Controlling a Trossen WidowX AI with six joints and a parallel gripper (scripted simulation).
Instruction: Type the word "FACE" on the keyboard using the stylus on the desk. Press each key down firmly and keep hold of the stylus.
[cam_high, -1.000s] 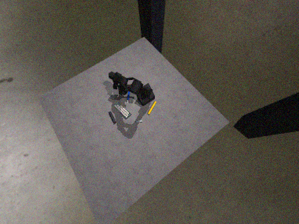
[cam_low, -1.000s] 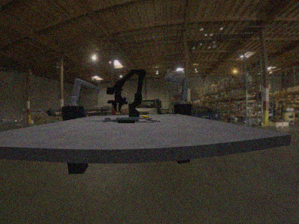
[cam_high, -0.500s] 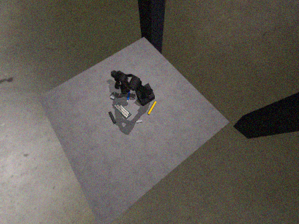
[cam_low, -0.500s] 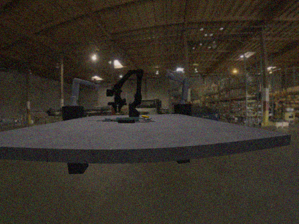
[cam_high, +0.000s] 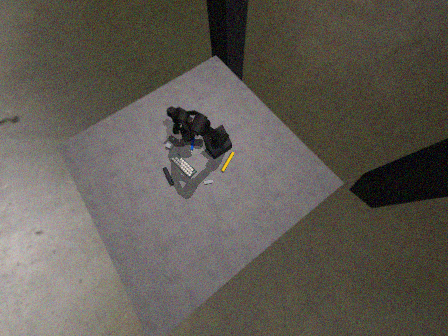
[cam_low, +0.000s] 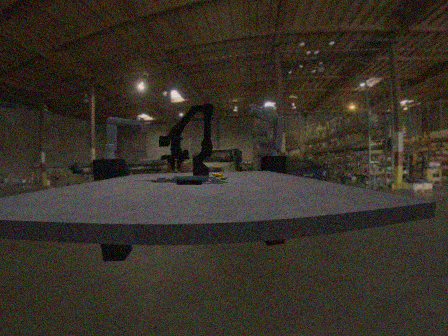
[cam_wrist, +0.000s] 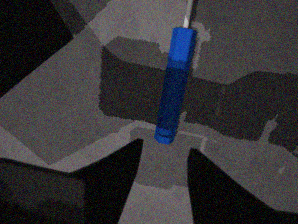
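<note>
My gripper tip is 5 cm short of the blue stylus, 4 cm to the right of it and 4 cm above it. The rest, counted from my gripper tip: dark flat object: 27 cm ahead, 9 cm to the left, 4 cm below; then light block: 14 cm ahead, 7 cm to the right, 4 cm below.
</note>
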